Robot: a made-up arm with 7 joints.
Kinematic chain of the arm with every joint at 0, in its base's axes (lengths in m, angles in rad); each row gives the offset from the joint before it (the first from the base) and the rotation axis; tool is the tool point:
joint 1: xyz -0.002 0.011 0.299 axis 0 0.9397 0.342
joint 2: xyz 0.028 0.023 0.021 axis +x
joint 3: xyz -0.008 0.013 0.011 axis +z
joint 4: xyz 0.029 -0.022 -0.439 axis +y
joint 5: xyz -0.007 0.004 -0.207 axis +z
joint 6: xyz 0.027 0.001 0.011 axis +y
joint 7: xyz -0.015 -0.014 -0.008 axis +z
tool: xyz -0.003 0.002 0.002
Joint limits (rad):
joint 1: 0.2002..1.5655
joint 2: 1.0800..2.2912
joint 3: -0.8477..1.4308
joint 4: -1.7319..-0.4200
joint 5: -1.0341..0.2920
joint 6: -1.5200..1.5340
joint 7: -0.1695..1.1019
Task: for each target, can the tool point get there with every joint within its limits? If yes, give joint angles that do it. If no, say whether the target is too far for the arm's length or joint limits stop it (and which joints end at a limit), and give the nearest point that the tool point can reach.
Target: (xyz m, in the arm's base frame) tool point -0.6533 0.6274 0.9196
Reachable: no: too far | nearest point -0.4053 0.5080 0.4188 | short by 0.571 m
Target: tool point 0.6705 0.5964 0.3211
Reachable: no: too far | nearest point 0.4034 0.4902 0.3713 | short by 0.292 m
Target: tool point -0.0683 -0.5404 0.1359
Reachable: no: joint limits stop it (at a limit: joint 1, joint 2, joint 3, joint 4, joint 6, joint 7) | nearest point -0.3892 0.1914 0.2016 | short by 0.802 m
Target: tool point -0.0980 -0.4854 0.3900
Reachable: no: joint limits stop it (at a limit: joint 1, joint 2, joint 3, joint 4, joint 6, joint 7) | nearest point -0.3940 0.1896 0.2046 | short by 0.760 m
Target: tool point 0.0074 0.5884 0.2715
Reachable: yes | joints 1.2173 1.4742 0.7477 -1.2600 -0.3848 -0.6027 0.1333
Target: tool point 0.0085 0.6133 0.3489
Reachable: yes | joints 0.7864 1.3510 1.2369 -1.0516 -0.2084 -0.3063 0.6269
